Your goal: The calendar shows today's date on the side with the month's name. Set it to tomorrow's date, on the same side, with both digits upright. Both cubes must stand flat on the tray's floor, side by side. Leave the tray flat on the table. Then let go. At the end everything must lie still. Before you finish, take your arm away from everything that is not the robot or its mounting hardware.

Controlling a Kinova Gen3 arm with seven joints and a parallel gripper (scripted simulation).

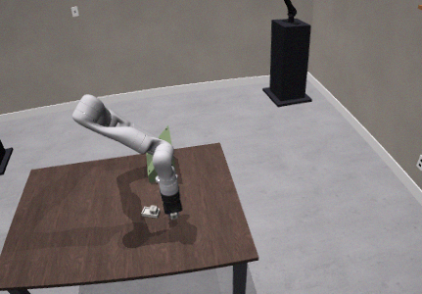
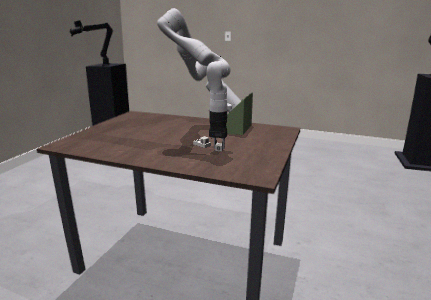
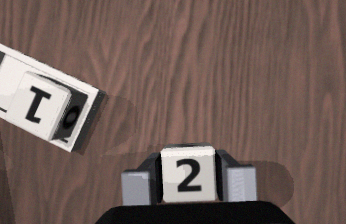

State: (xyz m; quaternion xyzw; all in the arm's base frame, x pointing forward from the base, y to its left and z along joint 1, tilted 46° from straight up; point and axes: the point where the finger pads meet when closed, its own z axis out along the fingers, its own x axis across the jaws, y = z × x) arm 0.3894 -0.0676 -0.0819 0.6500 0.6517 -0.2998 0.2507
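Right now my hand is 1 cm above the digit cube. Also, from my hand: white calendar tray (10 cm to the right, 5 cm behind, 2 cm below); then white cube (8 cm to the right, 4 cm behind).
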